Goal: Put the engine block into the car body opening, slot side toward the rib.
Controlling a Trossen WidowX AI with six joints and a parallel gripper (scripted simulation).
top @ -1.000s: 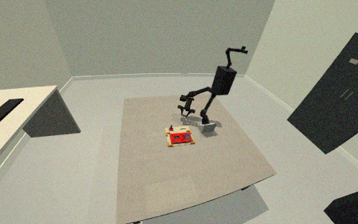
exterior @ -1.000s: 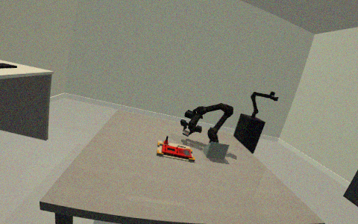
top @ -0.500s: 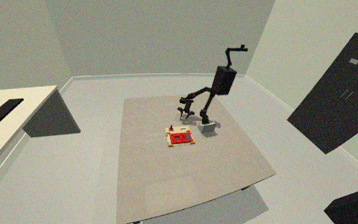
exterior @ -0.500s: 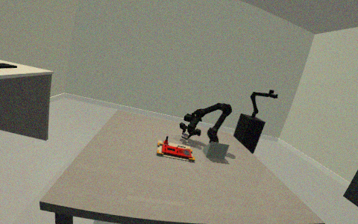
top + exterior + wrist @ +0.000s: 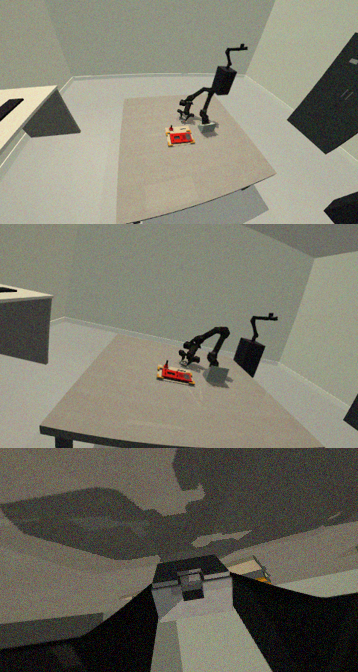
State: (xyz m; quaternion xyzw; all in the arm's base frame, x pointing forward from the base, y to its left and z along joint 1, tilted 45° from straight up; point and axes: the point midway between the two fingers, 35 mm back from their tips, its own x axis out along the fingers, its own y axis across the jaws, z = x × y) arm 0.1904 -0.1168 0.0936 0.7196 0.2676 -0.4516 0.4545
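Right now the engine block is 1 cm behind my gripper tip and 1 cm to the right of it.
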